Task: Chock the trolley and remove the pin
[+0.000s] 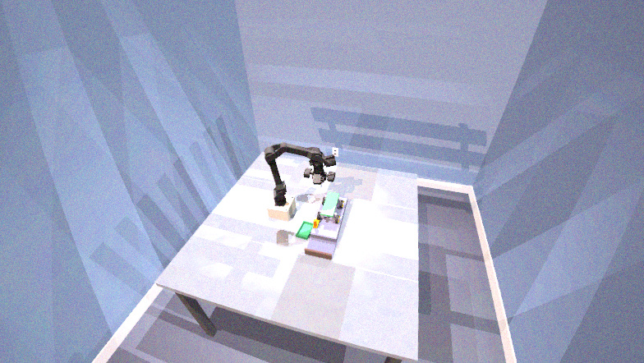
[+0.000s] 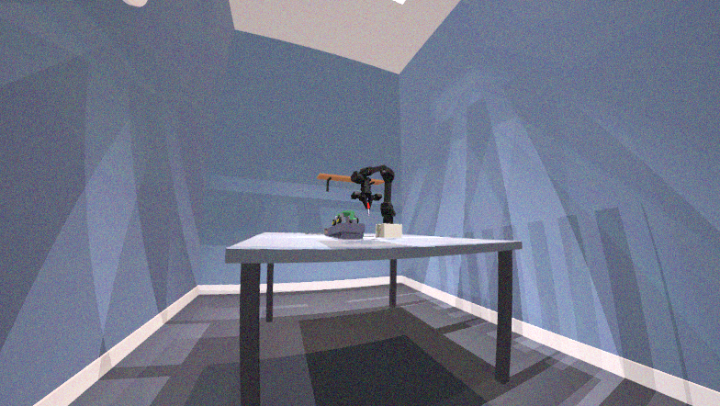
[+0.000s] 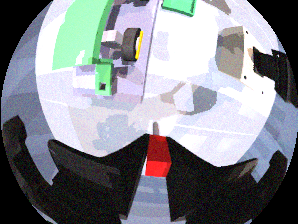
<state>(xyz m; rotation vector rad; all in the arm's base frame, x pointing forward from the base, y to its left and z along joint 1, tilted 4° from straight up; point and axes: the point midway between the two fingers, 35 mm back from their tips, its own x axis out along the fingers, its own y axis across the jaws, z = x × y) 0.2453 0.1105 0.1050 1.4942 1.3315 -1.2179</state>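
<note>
Now: gripper tip 250 mm to the left of the yellow chock and 90 mm above it. Also, from my gripper tip: green-topped trolley 150 mm to the right, 80 mm ahead, 70 mm below; red-headed stop pin right at my gripper tip; grey ramp 160 mm to the right, 130 mm below, 80 mm ahead.
</note>
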